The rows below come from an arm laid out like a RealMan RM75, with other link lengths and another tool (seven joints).
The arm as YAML. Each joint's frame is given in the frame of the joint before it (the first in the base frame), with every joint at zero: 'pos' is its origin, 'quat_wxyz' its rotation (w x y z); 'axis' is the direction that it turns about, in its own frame. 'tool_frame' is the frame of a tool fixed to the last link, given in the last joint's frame.
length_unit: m
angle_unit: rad
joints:
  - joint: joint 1
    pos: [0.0, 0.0, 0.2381]
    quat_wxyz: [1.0, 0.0, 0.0, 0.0]
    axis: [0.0, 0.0, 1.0]
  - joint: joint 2
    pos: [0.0, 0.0, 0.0]
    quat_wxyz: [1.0, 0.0, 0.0, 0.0]
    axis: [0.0, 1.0, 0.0]
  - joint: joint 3
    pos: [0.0, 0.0, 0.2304]
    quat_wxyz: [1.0, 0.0, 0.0, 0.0]
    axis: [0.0, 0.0, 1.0]
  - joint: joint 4
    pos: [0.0, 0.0, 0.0]
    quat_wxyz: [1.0, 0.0, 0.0, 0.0]
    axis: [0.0, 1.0, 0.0]
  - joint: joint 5
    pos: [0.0, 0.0, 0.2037]
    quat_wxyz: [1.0, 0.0, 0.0, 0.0]
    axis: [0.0, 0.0, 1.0]
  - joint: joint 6
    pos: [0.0, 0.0, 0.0]
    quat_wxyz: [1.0, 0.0, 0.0, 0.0]
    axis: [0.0, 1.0, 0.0]
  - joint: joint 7
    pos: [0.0, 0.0, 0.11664]
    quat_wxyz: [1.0, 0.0, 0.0, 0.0]
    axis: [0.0, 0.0, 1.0]
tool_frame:
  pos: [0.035, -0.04, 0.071]
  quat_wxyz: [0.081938, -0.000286, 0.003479, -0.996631]
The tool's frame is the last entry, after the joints.
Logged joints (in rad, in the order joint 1, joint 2, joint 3, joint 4, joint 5, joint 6, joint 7), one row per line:
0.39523, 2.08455, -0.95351, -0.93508, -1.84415, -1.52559, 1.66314
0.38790, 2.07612, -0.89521, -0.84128, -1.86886, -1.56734, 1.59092
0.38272, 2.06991, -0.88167, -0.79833, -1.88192, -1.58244, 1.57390
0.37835, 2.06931, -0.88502, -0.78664, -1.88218, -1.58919, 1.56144
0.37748, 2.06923, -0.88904, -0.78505, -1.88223, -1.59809, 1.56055
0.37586, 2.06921, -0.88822, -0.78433, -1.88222, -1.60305, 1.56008
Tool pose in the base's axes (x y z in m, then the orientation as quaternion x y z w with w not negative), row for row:
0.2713, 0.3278, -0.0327, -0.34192, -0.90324, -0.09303, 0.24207
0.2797, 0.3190, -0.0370, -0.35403, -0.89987, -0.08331, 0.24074
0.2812, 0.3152, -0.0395, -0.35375, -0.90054, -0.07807, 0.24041
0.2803, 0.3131, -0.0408, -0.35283, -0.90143, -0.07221, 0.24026
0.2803, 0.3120, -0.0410, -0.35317, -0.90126, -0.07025, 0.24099
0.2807, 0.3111, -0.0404, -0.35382, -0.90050, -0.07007, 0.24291
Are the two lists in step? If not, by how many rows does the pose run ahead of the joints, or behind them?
The pose runs 1 row ahead of the joints: the pose in row i belongs to the joints in row i + 1.
